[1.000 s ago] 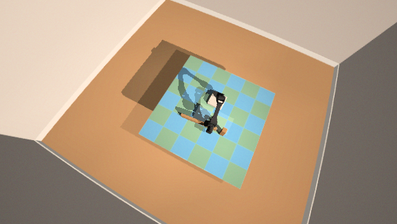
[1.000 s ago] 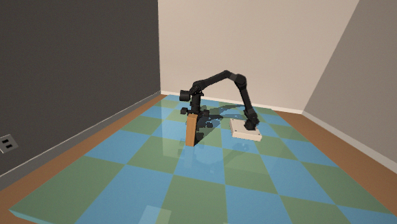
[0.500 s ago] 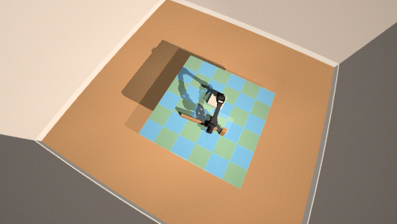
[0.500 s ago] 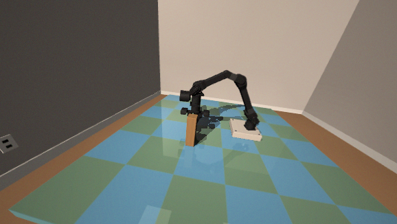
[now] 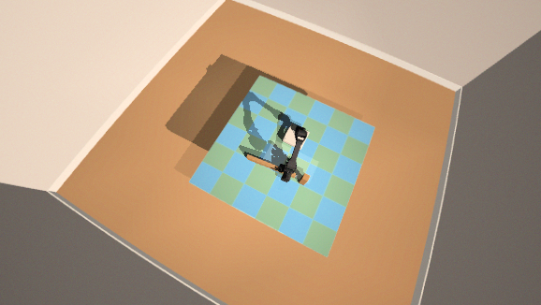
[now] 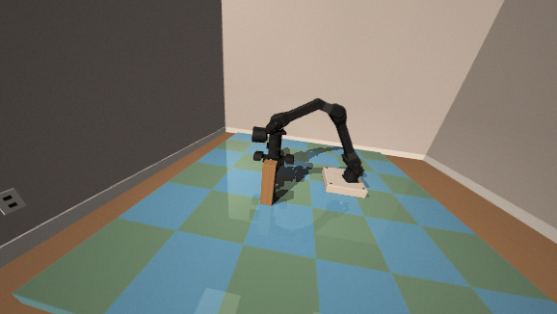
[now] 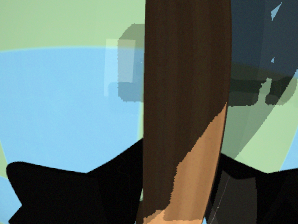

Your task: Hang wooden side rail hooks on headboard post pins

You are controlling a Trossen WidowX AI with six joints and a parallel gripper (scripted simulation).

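The wooden headboard post lies 150 mm to the left of my gripper tip, 40 mm above it and 20 mm ahead of it.
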